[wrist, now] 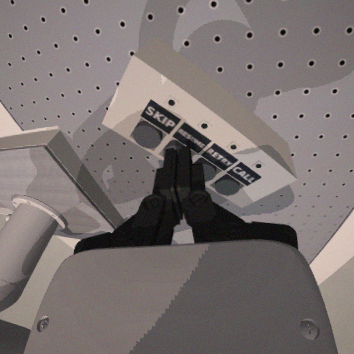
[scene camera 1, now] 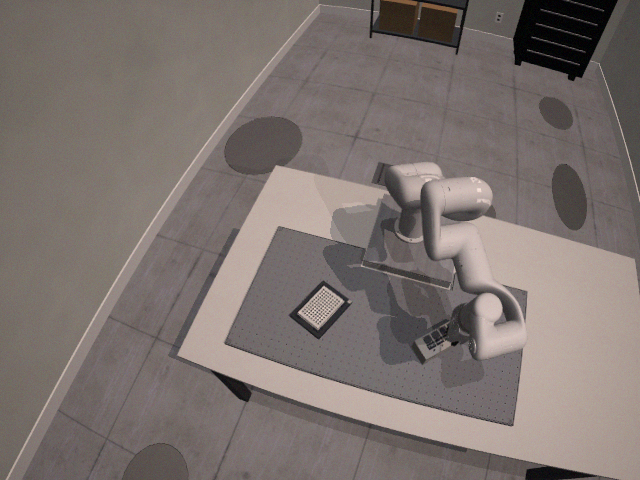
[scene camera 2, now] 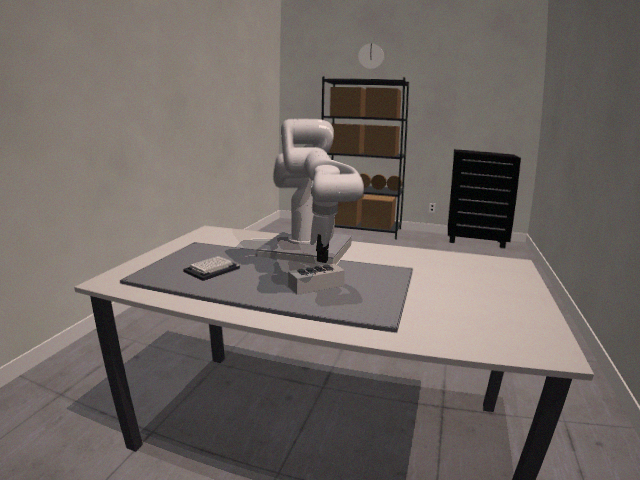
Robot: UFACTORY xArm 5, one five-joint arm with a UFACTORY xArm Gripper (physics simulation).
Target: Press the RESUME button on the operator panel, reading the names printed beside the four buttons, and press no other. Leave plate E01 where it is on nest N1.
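Places are measured from the arm's base along level axes (x ahead, y left, z up), in centimetres.
Pixels of known places: gripper, fingertip midpoint: [wrist: 181, 163] [scene camera 1: 450, 332] [scene camera 2: 322, 261]; arm's base at its link origin: [wrist: 40, 211] [scene camera 1: 411, 229] [scene camera 2: 303, 239].
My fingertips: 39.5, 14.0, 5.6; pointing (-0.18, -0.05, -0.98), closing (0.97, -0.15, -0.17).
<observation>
For each thing: its top centre in the pictures, then the offset to it from my fingertips, as dx, dy, dz. Level surfaces: height alone.
- operator panel at its top centre: [wrist: 201, 153] [scene camera 1: 443, 337] [scene camera 2: 316, 269] +0.8, -1.6, -2.8
- labels SKIP at its top centre: [wrist: 159, 117] -1.6, +2.3, -3.0
- RESUME at its top centre: [wrist: 191, 138] +0.2, -0.1, -3.0
- RETRY at its top centre: [wrist: 219, 157] +2.0, -2.5, -3.0
- CALL at its top centre: [wrist: 243, 174] +3.8, -4.9, -3.0
- SKIP button at its top centre: [wrist: 146, 137] -3.4, +0.9, -2.8
- RETRY button at its top centre: [wrist: 202, 172] +0.2, -3.9, -2.8
- CALL button at its top centre: [wrist: 226, 187] +2.0, -6.3, -2.8
- Plate E01 at its top centre: [scene camera 1: 320, 306] [scene camera 2: 211, 263] -4.9, -40.0, -5.7
- nest N1 at its top centre: [scene camera 1: 321, 307] [scene camera 2: 211, 265] -4.9, -40.0, -6.6
- grey perforated mat at its surface level: dz -8.3
- pale table at its surface level: dz -9.6
The operator panel [scene camera 1: 421, 353] [scene camera 2: 321, 282] [wrist: 131, 87] is a pale box with four dark round buttons. In the wrist view the labels SKIP [wrist: 159, 115], RESUME [wrist: 192, 137], RETRY [wrist: 219, 155] and CALL [wrist: 244, 173] are printed beside them. The SKIP button [wrist: 147, 135], RETRY button [wrist: 209, 171] and CALL button [wrist: 226, 186] show at least in part. My gripper [scene camera 2: 322, 259] [wrist: 181, 163] is shut and empty, its tips over the RESUME button, which they mostly hide. I cannot tell whether they touch it. Plate E01 [scene camera 1: 321, 306] [scene camera 2: 212, 264] sits on nest N1 [scene camera 1: 318, 333] [scene camera 2: 204, 275].
The panel and nest stand on the grey perforated mat [scene camera 1: 289, 258] [scene camera 2: 361, 312] [wrist: 280, 47], on a pale table [scene camera 1: 578, 330] [scene camera 2: 480, 304]. The arm's base plate [scene camera 1: 408, 273] lies behind the panel. A shelf rack [scene camera 2: 364, 81] and a black drawer cabinet [scene camera 2: 483, 180] stand far behind.
</observation>
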